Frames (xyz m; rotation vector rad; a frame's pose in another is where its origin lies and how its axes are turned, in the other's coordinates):
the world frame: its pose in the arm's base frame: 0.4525 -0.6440 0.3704 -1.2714 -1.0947 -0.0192
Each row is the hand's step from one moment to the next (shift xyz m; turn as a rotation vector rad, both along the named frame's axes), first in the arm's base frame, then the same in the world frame.
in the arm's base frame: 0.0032 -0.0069 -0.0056 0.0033 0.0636 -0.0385
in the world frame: -0.0057 0.0034 -0.0067 0.0105 0.0537 0.0504
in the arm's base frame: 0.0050 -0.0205 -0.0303 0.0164 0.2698 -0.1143
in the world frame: -0.0283 0.0179 -0.0156 0.0780 0.1926 0.2072
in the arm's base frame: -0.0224 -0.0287 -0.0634 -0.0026 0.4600 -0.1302
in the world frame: -0.0690 0.0243 -0.0008 0.1594 0.2631 0.3659
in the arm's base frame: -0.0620 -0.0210 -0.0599 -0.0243 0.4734 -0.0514
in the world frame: -0.0835 0.0024 0.0300 0.2070 0.1972 0.3816
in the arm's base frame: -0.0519 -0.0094 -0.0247 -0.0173 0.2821 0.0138
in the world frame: -0.0487 -0.0140 0.0286 0.1511 0.0828 0.2245
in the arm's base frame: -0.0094 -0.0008 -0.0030 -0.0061 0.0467 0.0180
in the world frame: -0.0074 -0.0033 0.0057 0.0336 0.0002 0.0375
